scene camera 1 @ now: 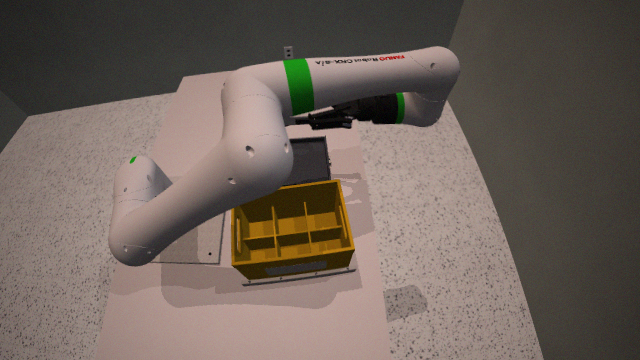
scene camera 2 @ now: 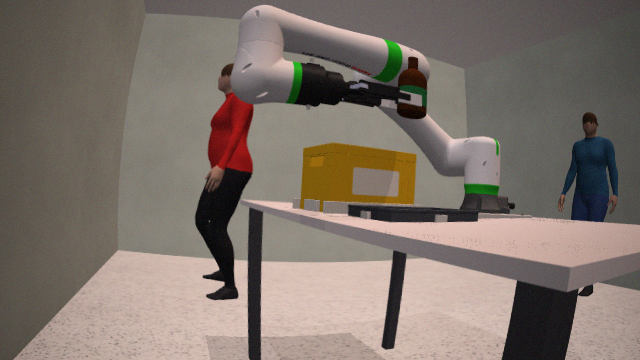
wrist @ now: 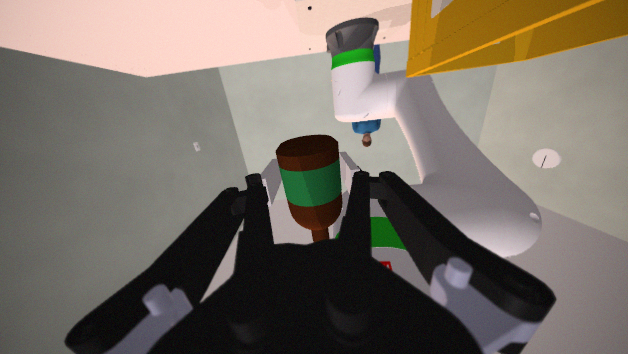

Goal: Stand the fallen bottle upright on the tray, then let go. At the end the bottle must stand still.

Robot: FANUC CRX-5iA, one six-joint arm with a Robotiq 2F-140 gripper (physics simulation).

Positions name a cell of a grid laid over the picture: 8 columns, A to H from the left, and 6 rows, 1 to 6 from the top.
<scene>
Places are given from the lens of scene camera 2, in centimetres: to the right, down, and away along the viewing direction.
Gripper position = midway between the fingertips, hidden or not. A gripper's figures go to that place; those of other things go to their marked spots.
gripper (scene camera 2: F2): 22, -18, 91
dark grey tray (scene camera 2: E4): 12, 6, 78
brown bottle (scene camera 2: F2): 22, -23, 88
yellow crate (scene camera 2: E3): 5, -2, 102
The marked spots on the yellow crate and the dark grey tray are 26 cm apart.
</scene>
